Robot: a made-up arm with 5 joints.
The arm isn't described. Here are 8 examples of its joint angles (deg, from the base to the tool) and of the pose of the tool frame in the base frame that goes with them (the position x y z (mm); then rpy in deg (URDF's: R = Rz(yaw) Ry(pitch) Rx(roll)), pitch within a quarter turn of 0, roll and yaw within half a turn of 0).
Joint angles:
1: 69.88 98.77 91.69 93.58 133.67
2: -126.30 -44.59 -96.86 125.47 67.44
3: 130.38 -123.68 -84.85 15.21 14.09
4: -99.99 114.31 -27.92 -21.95 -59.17
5: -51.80 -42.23 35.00 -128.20 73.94
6: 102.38 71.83 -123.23 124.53 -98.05
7: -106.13 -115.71 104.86 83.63 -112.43
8: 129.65 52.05 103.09 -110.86 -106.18
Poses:
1: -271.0 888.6 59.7 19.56 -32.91 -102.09
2: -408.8 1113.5 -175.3 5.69 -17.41 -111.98
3: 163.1 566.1 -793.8 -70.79 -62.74 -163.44
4: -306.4 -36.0 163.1 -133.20 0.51 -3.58
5: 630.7 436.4 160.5 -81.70 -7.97 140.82
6: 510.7 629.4 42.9 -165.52 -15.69 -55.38
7: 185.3 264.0 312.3 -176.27 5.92 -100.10
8: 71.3 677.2 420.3 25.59 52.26 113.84
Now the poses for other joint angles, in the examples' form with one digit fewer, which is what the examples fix.
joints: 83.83 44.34 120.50 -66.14 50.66
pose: 193 781 -341 -154.4 -71.9 -152.7
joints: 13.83 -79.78 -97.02 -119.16 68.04
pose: 298 1011 399 107.6 2.9 -60.6
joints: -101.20 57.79 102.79 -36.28 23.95
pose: 184 743 468 -104.6 59.7 -158.5
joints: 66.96 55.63 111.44 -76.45 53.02
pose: 227 841 -184 -143.6 -52.6 -147.5
